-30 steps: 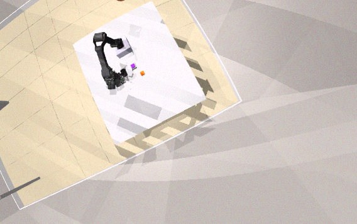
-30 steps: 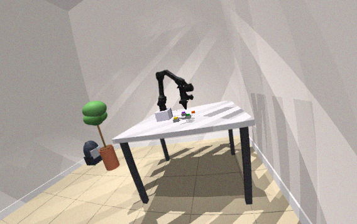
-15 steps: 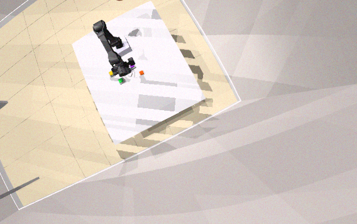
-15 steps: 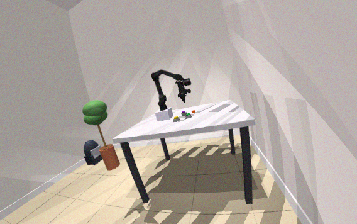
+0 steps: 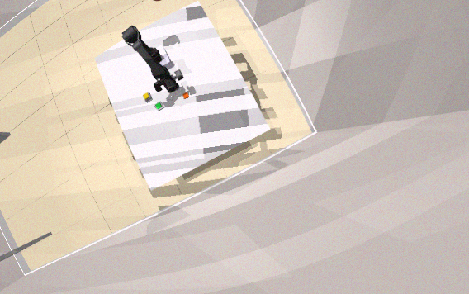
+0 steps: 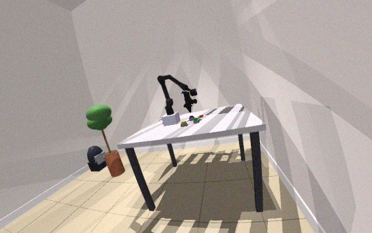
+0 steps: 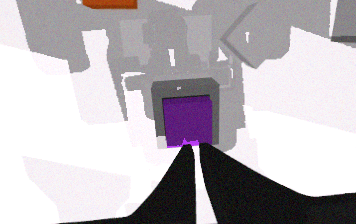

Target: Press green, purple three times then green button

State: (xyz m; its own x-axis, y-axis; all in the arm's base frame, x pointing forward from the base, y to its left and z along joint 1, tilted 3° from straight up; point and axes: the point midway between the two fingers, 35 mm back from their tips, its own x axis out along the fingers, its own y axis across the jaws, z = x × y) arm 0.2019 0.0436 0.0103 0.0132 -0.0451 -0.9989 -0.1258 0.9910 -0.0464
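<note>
My gripper tip is 40 mm above the purple button. From my gripper tip the other things lie so: green button (90 mm ahead, 140 mm to the right, 40 mm below); orange block (90 mm ahead, 60 mm to the left, 60 mm below); grey block (60 mm ahead, 50 mm to the right, 60 mm below).
</note>
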